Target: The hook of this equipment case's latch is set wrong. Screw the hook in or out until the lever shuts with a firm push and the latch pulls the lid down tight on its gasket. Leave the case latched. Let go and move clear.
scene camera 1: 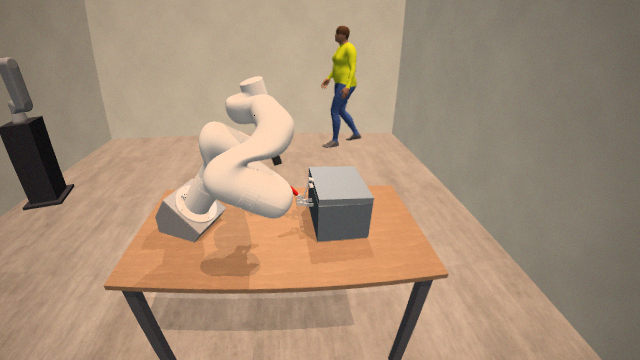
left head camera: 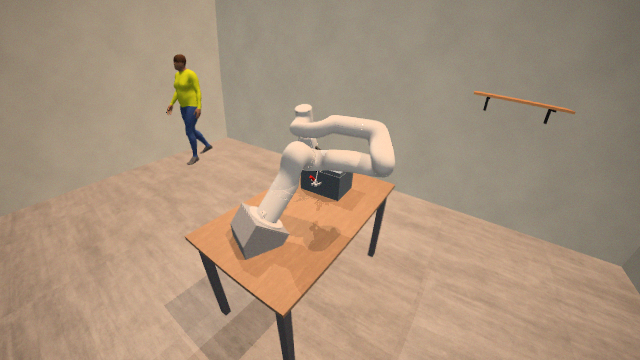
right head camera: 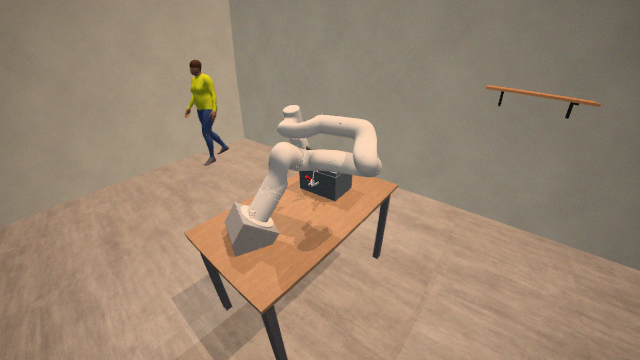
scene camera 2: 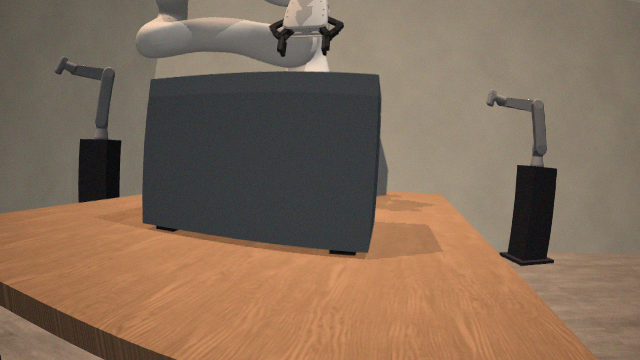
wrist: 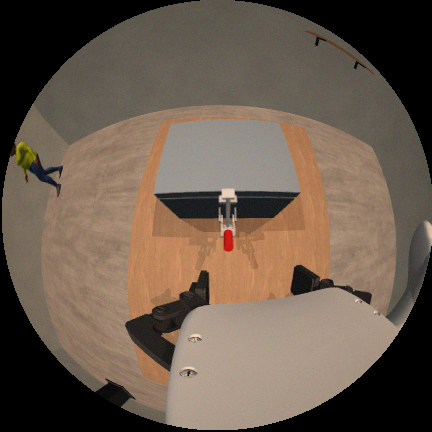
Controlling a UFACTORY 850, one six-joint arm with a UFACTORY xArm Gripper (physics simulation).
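The grey equipment case (left head camera: 327,186) (right head camera: 326,185) (scene camera 1: 342,220) (scene camera 2: 260,160) (wrist: 227,157) stands on the table, its lid down on the body. The latch is on the side facing the arm base. Its red-gripped lever (left head camera: 312,178) (right head camera: 308,178) (scene camera 1: 294,190) (wrist: 228,241) sticks out from the case. A grey hook rod (wrist: 228,212) runs from the lever up to a pale catch (wrist: 228,194) at the lid's edge. Whether the hook bears on the catch is too small to tell. My gripper (scene camera 2: 303,50) (wrist: 252,282) is open and empty, above and short of the lever, on the arm-base side.
The wooden table (left head camera: 280,280) (right head camera: 260,287) (scene camera 1: 400,260) (scene camera 2: 250,300) (wrist: 280,260) carries the arm base (left head camera: 257,235) (right head camera: 250,232) (scene camera 1: 187,220) at its other end. A person (left head camera: 187,95) (right head camera: 202,95) (scene camera 1: 344,67) (wrist: 27,157) is beyond the table. Two grey arms on black pedestals (scene camera 2: 100,170) (scene camera 2: 535,215) stand farther off.
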